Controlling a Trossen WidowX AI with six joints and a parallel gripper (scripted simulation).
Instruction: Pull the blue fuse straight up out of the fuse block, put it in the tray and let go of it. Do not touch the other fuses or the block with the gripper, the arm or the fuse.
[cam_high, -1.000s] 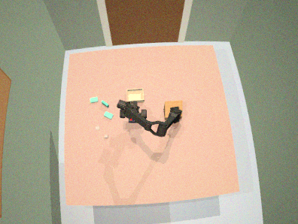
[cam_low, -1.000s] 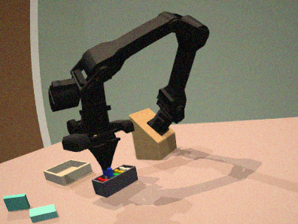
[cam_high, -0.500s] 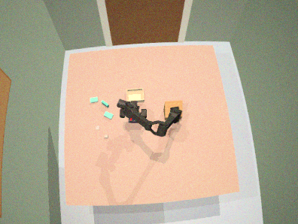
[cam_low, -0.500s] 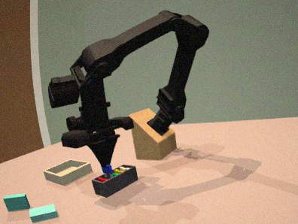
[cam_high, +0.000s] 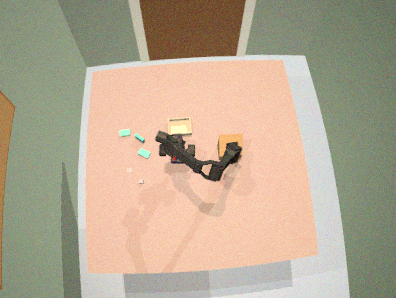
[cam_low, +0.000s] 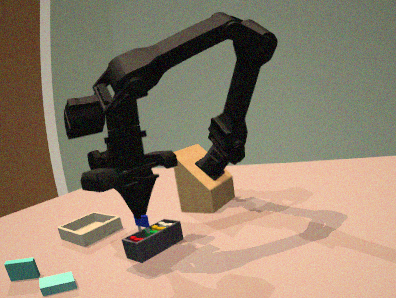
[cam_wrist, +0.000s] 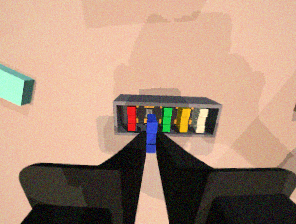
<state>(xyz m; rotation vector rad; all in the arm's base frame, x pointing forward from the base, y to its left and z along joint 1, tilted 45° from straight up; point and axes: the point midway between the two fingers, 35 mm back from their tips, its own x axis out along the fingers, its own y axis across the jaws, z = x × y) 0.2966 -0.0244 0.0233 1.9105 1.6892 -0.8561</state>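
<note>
The green fuse is 20 mm behind my gripper tip and 50 mm below it. The rest, counted from my gripper tip: blue fuse (10 mm below); then yellow fuse (40 mm behind, 10 mm to the left, 50 mm below); then red fuse (20 mm ahead, 50 mm below).
</note>
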